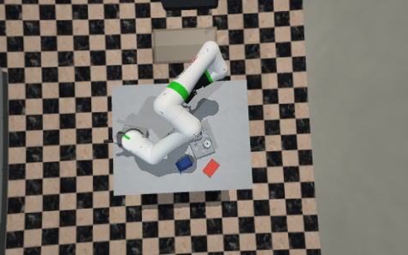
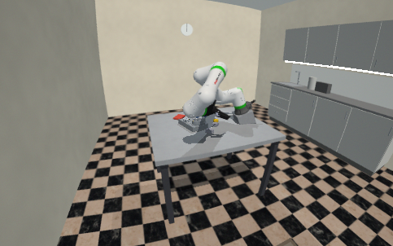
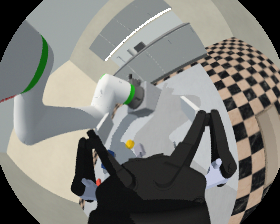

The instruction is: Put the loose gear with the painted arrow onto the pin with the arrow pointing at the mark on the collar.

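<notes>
The grey gear lies 330 mm to the right of my hand, 220 mm ahead of it and 190 mm below it. The rest, counted from my hand: blue block: 500 mm to the right, 230 mm below, 30 mm ahead; red block: 540 mm to the right, 250 mm ahead, 230 mm below; small yellow piece: 330 mm to the right, 230 mm below, 80 mm behind.
</notes>
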